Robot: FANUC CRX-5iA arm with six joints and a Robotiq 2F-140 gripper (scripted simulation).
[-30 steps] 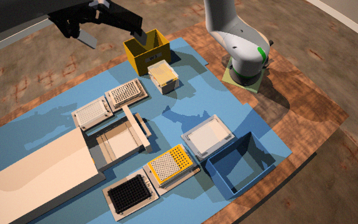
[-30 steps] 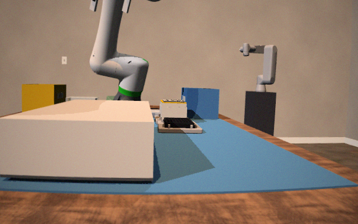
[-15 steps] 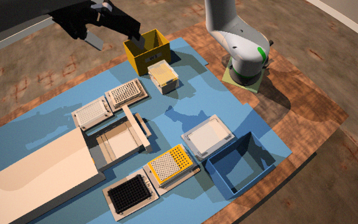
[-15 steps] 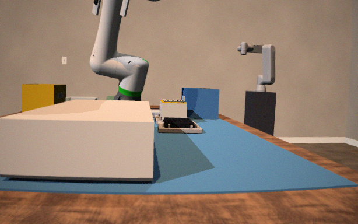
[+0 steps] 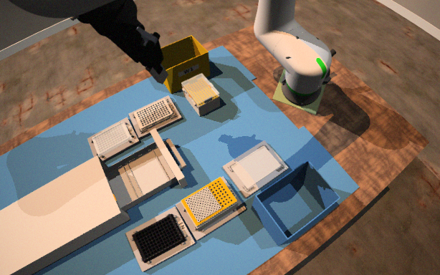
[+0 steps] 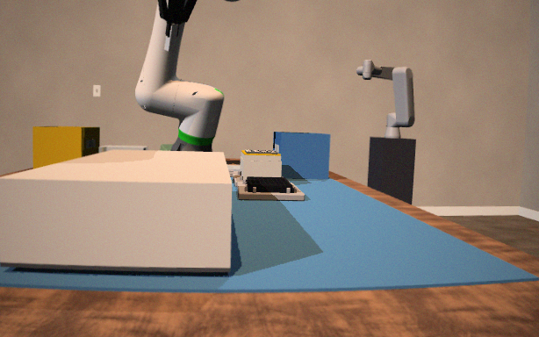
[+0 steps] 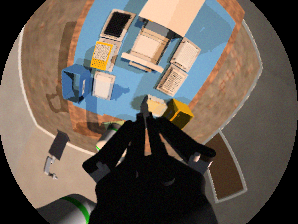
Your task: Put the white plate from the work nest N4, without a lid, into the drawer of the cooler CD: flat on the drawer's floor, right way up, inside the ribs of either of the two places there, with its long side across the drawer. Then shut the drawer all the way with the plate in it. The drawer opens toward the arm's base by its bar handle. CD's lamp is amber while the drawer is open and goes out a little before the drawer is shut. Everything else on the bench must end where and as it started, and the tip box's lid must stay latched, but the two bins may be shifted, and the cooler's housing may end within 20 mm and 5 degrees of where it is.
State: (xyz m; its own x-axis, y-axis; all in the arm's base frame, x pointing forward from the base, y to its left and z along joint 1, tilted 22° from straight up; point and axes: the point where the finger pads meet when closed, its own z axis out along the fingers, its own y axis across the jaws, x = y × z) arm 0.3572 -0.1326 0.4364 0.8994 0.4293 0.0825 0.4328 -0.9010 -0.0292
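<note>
Right now my hand is 2 cm short of the white plate, 17 cm to the left of it and 32 cm above it. Also, from my hand: drawer: 17 cm ahead, 2 cm to the left, 32 cm below; then flat piece: 15 cm behind, 20 cm to the left, 32 cm below; then yellow rack: 3 cm ahead, 21 cm to the left, 29 cm below.
</note>
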